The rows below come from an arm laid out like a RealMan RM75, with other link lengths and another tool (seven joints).
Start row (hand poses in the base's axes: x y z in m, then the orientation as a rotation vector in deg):
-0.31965, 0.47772, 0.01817, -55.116, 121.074, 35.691
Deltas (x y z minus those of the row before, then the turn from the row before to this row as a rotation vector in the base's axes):
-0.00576, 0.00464, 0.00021, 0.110, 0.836, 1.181
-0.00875, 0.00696, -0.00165, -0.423, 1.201, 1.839
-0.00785, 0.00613, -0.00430, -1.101, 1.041, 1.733
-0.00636, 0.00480, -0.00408, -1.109, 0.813, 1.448
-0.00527, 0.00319, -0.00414, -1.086, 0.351, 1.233
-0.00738, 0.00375, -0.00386, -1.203, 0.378, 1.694
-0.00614, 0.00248, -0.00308, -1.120, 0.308, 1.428
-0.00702, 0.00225, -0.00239, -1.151, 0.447, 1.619
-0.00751, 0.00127, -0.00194, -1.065, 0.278, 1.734
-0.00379, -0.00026, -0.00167, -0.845, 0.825, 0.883
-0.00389, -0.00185, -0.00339, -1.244, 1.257, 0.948
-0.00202, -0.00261, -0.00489, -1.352, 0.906, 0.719
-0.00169, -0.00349, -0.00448, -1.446, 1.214, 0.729
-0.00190, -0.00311, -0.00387, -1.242, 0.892, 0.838
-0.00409, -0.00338, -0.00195, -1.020, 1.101, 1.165
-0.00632, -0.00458, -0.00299, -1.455, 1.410, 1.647
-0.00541, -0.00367, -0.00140, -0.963, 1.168, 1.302
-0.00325, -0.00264, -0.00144, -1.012, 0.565, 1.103
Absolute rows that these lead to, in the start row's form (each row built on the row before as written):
-0.32541, 0.48236, 0.01838, -56.267, 121.323, 36.899
-0.33416, 0.48932, 0.01673, -58.404, 121.904, 38.130
-0.34201, 0.49545, 0.01243, -60.821, 122.722, 38.528
-0.34837, 0.50025, 0.00835, -62.961, 123.440, 38.626
-0.35364, 0.50344, 0.00421, -64.905, 123.825, 38.325
-0.36102, 0.50719, 0.00035, -67.446, 124.075, 38.117
-0.36716, 0.50967, -0.00273, -69.652, 124.312, 37.816
-0.37418, 0.51192, -0.00512, -72.092, 124.564, 37.656
-0.38169, 0.51319, -0.00706, -74.642, 124.541, 37.488
-0.38548, 0.51293, -0.00873, -76.060, 125.243, 37.631
-0.38937, 0.51108, -0.01212, -77.742, 126.485, 37.736
-0.39139, 0.50847, -0.01701, -79.229, 127.634, 37.352
-0.39308, 0.50498, -0.02149, -80.770, 129.068, 37.117
-0.39498, 0.50187, -0.02536, -82.361, 130.057, 36.845
-0.39907, 0.49849, -0.02731, -84.258, 130.862, 37.077
-0.40539, 0.49391, -0.03030, -86.966, 131.871, 37.254
-0.41080, 0.49024, -0.03170, -89.041, 132.560, 37.634
-0.41405, 0.48760, -0.03314, -90.885, 132.953, 37.349

